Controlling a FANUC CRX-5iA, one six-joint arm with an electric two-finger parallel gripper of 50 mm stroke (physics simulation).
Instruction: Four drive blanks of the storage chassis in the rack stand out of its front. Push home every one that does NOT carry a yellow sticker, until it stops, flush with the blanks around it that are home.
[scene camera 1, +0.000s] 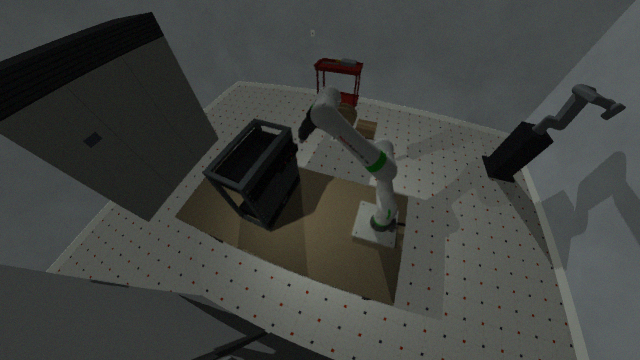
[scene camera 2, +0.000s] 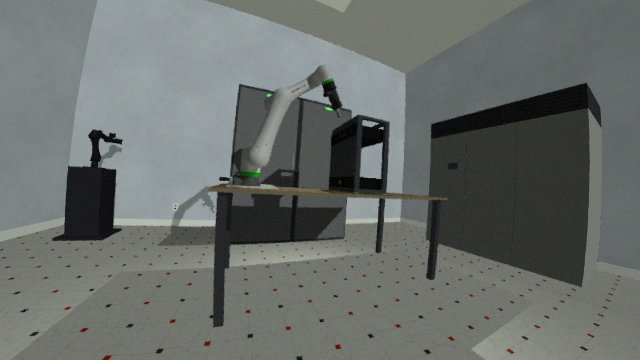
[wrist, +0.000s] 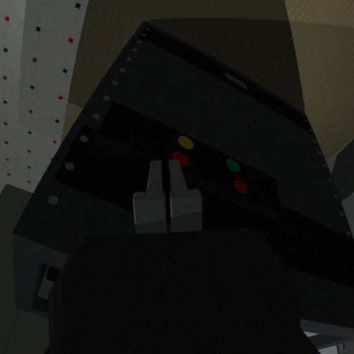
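Seen in the pictures: gripper, fingertip midpoint: (scene camera 1: 301, 142) (scene camera 2: 339, 117); arm's base at its link origin: (scene camera 1: 379, 222) (scene camera 2: 249, 185).
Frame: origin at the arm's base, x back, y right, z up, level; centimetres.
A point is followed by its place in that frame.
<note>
The rack (scene camera 1: 264, 158) @[x -75.4, y -6.3, z 57.7 cm] (scene camera 2: 358, 155) @[x -72.6, y 22.1, z 26.8 cm] (wrist: 37, 220) stands on the table, and the storage chassis (scene camera 2: 344, 133) @[x -66.9, y 10.3, z 44.9 cm] (wrist: 125, 120) is a black band in its upper part. In the wrist view a yellow round mark (wrist: 185, 142) lies above a red mark (wrist: 180, 159), left of a green mark (wrist: 233, 165) and another red mark (wrist: 240, 186). The blanks' edges, and how far each stands out, are too dark to tell. My gripper (scene camera 1: 301, 140) @[x -60.6, y 11.9, z 56.3 cm] (scene camera 2: 339, 116) @[x -60.6, y 11.9, z 56.3 cm] (wrist: 165, 177) is shut and empty, above and in front of the rack's upper front. Its tips overlap the chassis's lower red mark in view; contact is not visible.
The wooden table (scene camera 1: 330, 215) @[x -37.7, y -2.8, z -1.2 cm] (scene camera 2: 400, 196) @[x -102.3, y 37.5, z -1.6 cm] carries the rack and the arm's white base plate (scene camera 1: 367, 227) @[x -8.5, y -6.0, z 0.3 cm]. A red cart (scene camera 1: 340, 68) stands at the far wall. Grey cabinets (scene camera 1: 115, 135) (scene camera 2: 500, 185) and a second arm on a black pedestal (scene camera 1: 517, 152) (scene camera 2: 90, 202) stand apart from the table.
</note>
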